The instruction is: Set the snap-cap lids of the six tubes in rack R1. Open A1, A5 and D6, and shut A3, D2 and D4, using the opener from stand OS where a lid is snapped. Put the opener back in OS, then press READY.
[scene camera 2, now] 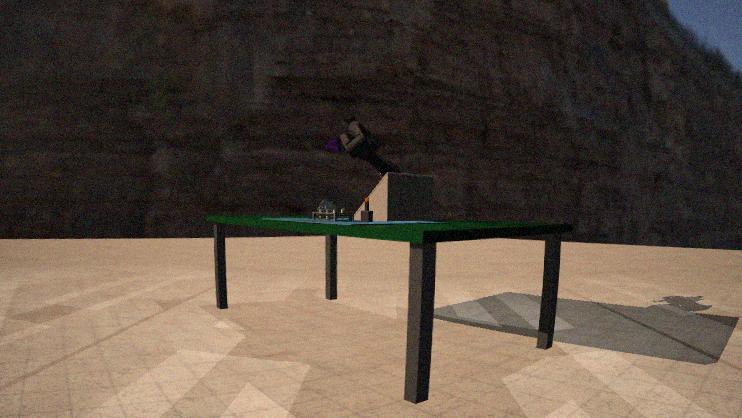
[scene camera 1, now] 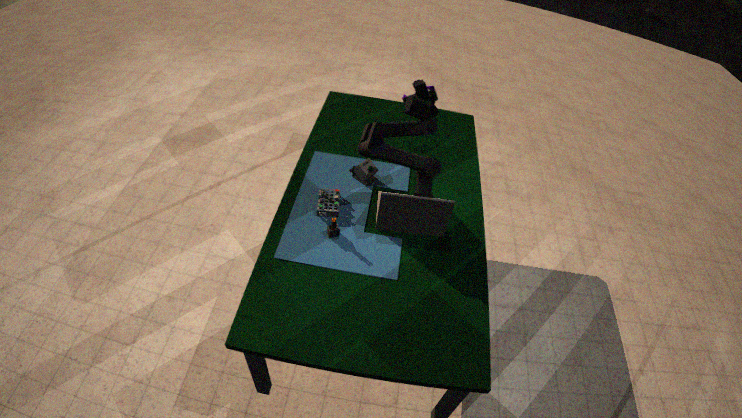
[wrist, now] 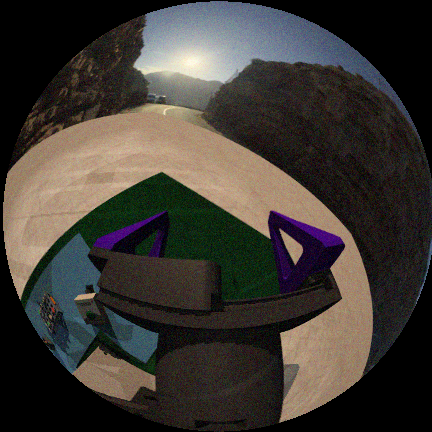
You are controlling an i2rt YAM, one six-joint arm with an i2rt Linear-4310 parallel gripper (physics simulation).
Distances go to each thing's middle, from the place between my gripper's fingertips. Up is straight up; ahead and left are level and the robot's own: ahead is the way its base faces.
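With the grey box with green button (wrist: 93, 312) as my reference, I find my gripper well above it, and also some way to the right of it and a good way short of it.
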